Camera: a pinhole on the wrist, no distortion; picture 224 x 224 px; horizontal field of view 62.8 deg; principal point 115.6 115.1 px. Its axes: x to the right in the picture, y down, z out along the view. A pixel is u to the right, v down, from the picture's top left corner.
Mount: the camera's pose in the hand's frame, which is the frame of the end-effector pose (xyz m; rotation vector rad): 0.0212 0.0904 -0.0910 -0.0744 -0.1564 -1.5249
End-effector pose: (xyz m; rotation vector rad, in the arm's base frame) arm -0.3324 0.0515 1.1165 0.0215 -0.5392 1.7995
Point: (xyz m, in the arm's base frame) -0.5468 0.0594 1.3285
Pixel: 128 188
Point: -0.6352 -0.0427 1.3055
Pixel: 77 145
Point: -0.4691 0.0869 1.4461
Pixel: 188 193
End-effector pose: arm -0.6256 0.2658 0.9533 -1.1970 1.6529 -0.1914
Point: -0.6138 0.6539 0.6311
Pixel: 19 82
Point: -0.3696 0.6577 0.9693
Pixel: outside the picture
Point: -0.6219 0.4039 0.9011
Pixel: 131 27
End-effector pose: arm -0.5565 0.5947 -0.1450 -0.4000 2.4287 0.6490
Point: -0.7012 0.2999 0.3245
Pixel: behind the camera
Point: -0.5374 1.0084 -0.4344
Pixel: 95 156
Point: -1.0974 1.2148 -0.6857
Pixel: outside the picture
